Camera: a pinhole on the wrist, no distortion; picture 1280 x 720 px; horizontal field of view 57.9 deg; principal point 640.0 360.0 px. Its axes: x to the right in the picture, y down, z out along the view. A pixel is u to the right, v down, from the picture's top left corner.
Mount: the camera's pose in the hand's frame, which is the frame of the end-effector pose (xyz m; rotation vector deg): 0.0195 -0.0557 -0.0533 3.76 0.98 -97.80
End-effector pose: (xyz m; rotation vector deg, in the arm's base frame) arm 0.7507 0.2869 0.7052 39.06 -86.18 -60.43
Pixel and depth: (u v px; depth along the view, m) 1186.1 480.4 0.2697
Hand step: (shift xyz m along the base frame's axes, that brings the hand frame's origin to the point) -0.2335 -0.0524 -0.1635
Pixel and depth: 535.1 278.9 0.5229
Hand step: -0.4534 0.1279 -0.0294
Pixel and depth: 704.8 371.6 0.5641
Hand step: -0.5077 0.0743 -0.0918
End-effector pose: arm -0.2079 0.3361 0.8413 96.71 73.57 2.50
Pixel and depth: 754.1 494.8 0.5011
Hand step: 0.1665 -0.2583 -0.3550
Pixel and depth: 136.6 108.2 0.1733
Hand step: 0.0715 -0.0905 -0.0467
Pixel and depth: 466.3 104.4 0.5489
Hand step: 0.2315 -0.4074 -0.1954
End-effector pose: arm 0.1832 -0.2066 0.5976 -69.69 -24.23 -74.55
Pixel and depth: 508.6 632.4 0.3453
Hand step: 0.0977 0.2132 0.2079
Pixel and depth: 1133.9 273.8 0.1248
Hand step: -0.0748 0.0799 0.0742
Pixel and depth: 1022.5 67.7 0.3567
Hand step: -0.0765 0.3315 0.1087
